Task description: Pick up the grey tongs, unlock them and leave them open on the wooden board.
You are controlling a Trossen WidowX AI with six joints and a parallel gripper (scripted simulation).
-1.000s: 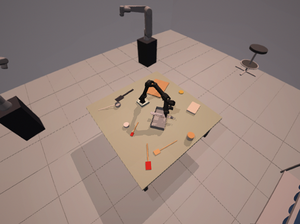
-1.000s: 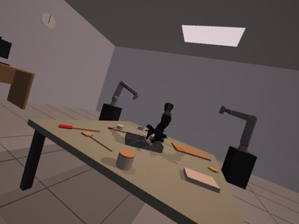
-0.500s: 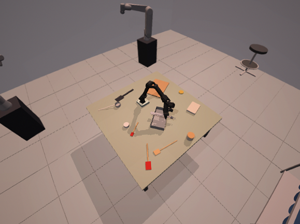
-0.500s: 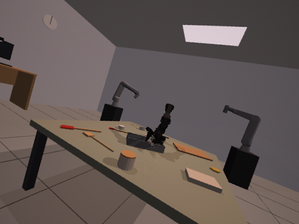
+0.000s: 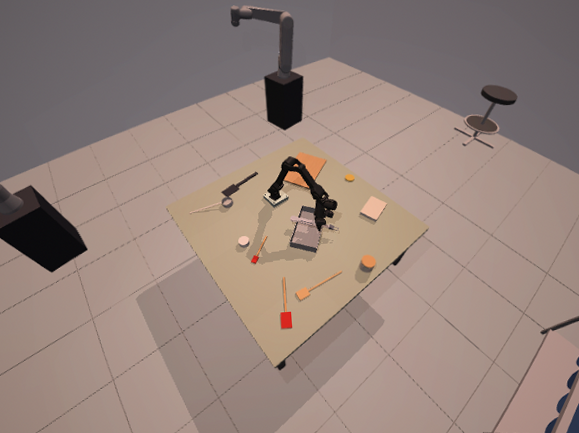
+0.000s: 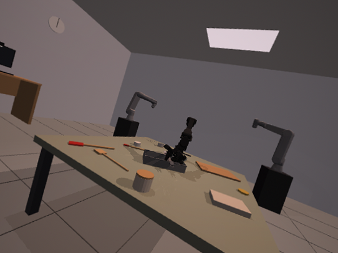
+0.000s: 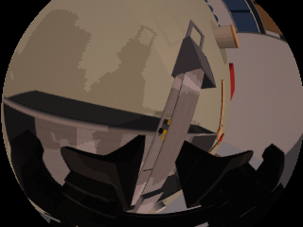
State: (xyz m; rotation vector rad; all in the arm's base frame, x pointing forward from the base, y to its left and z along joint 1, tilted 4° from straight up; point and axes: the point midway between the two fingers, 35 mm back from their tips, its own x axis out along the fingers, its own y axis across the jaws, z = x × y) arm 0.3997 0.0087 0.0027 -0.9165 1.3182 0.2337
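My gripper tip is now 60 mm past the roasting tin and 30 mm to the left of it. From my gripper tip the other things lie so: white puck: 280 mm behind, 390 mm to the right, 10 mm below; then pale board: 150 mm ahead, 410 mm to the left, 20 mm below; then lidded pot: 360 mm ahead, 10 mm to the left.
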